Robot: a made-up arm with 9 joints. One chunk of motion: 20 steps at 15 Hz.
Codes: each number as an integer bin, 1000 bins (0 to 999) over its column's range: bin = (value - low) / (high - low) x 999, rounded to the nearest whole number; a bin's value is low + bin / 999 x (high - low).
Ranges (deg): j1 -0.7..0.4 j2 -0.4..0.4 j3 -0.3..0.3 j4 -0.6..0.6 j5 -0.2..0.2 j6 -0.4..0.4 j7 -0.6..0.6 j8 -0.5..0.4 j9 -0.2..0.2
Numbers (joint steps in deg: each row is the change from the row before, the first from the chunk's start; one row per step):
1: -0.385 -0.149 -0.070 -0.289 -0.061 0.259 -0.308 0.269 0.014
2: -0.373 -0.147 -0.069 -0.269 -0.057 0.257 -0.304 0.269 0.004
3: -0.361 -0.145 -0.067 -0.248 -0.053 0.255 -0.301 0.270 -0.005
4: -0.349 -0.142 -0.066 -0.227 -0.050 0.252 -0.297 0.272 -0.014
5: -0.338 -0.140 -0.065 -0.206 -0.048 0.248 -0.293 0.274 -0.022
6: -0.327 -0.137 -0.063 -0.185 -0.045 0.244 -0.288 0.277 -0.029
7: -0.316 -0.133 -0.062 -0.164 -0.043 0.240 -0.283 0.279 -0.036
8: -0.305 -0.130 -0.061 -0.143 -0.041 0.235 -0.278 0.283 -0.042
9: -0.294 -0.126 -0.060 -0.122 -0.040 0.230 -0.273 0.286 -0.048
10: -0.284 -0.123 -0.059 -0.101 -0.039 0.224 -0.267 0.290 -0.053
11: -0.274 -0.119 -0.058 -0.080 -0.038 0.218 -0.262 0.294 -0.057
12: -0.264 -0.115 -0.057 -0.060 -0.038 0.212 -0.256 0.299 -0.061
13: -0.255 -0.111 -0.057 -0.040 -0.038 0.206 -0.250 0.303 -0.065
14: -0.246 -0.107 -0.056 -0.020 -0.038 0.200 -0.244 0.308 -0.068
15: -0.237 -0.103 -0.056 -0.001 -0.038 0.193 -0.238 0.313 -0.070
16: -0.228 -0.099 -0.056 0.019 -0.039 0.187 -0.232 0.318 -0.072
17: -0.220 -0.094 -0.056 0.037 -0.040 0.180 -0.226 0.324 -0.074
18: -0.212 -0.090 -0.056 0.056 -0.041 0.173 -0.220 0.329 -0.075
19: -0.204 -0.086 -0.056 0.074 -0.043 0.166 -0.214 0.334 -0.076
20: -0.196 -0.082 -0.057 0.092 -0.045 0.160 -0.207 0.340 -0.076
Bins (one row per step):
1: 286 313 383 259 347 823 243 854 534
2: 297 316 385 276 357 820 246 854 509
3: 308 318 388 293 367 818 249 855 487
4: 319 322 390 311 375 814 252 857 465
5: 329 325 391 328 380 809 256 859 445
6: 339 328 395 345 387 804 260 862 427
7: 349 333 396 363 392 799 264 865 410
8: 359 337 398 380 397 793 268 869 395
9: 369 342 400 398 400 787 272 872 380
10: 378 346 401 415 402 779 277 877 367
11: 387 351 403 433 405 772 281 881 357
12: 396 356 405 450 405 764 286 887 347
13: 404 361 405 466 405 757 291 891 337
14: 412 366 406 483 405 749 296 897 330
15: 420 371 406 499 405 741 301 902 325
16: 429 376 406 515 402 733 306 908 320
17: 436 382 406 530 400 724 311 915 315
18: 443 387 406 546 397 716 316 920 312
19: 450 392 406 561 392 707 321 926 310
20: 458 397 405 576 387 699 327 932 310

